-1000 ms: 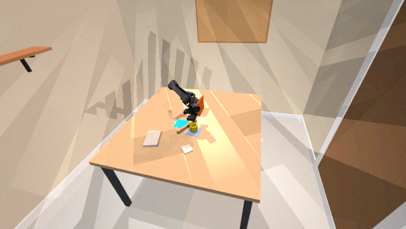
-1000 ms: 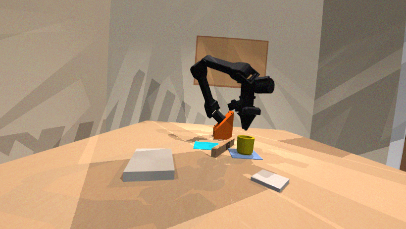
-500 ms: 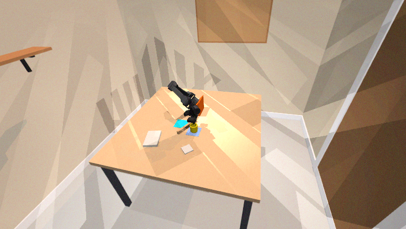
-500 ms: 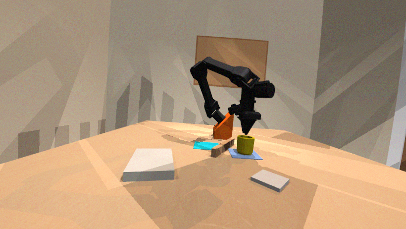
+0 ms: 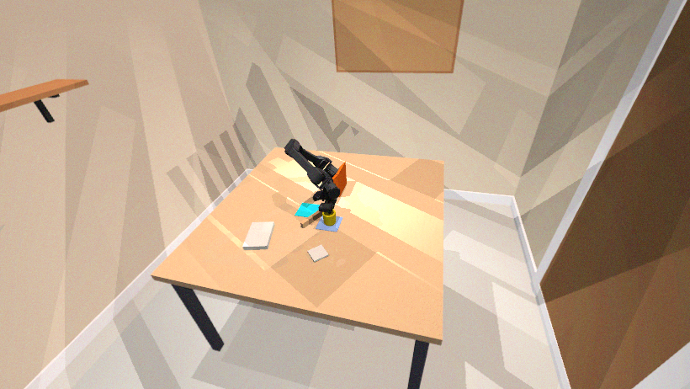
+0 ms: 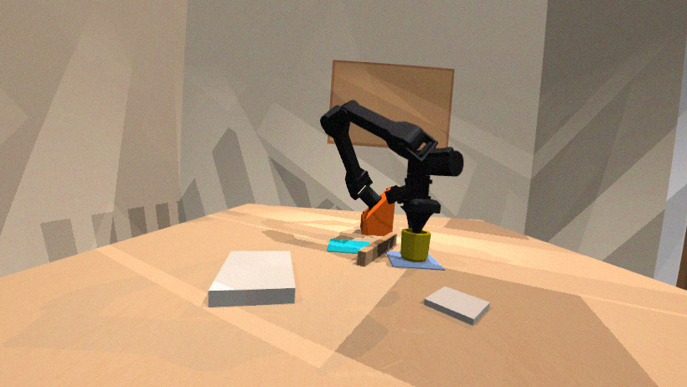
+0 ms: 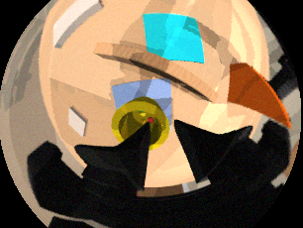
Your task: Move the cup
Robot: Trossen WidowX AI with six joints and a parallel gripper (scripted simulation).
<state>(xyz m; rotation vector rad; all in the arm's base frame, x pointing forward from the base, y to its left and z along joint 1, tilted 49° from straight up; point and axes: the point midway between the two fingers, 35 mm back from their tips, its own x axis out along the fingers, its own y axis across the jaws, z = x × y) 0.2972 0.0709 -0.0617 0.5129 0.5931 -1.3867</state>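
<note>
Now: gripper tip 2 cm short of the yellow cup and 2 cm above it. Also, from my gripper tip: cyan pad 16 cm to the right, 6 cm below, 3 cm behind; then brown wooden bar 8 cm to the right, 5 cm below; then blue-grey pad 6 cm below, 3 cm ahead.
</note>
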